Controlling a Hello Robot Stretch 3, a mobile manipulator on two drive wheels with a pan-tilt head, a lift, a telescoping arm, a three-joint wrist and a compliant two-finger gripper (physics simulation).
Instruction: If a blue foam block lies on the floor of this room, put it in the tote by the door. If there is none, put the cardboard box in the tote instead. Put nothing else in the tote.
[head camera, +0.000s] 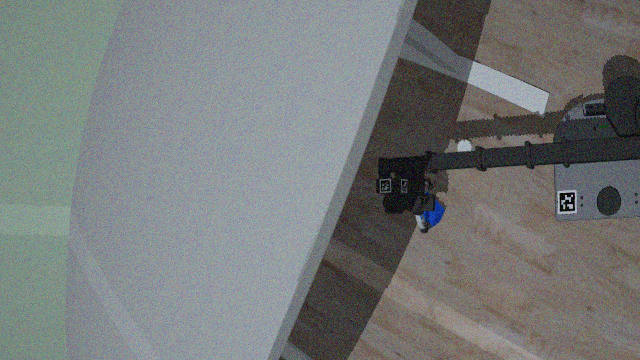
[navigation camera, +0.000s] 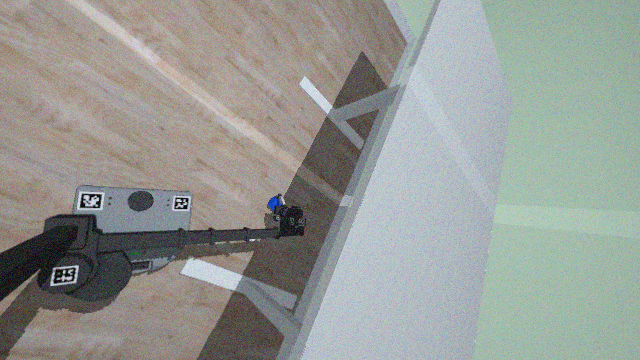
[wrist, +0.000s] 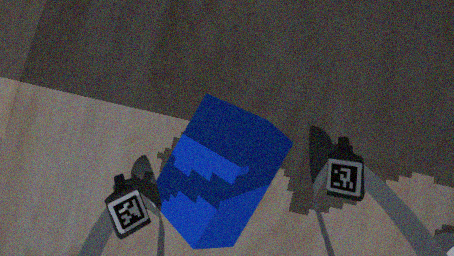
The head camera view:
pale green wall: 57, 57
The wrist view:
gripper: 230, 160
blue foam block: 224, 162
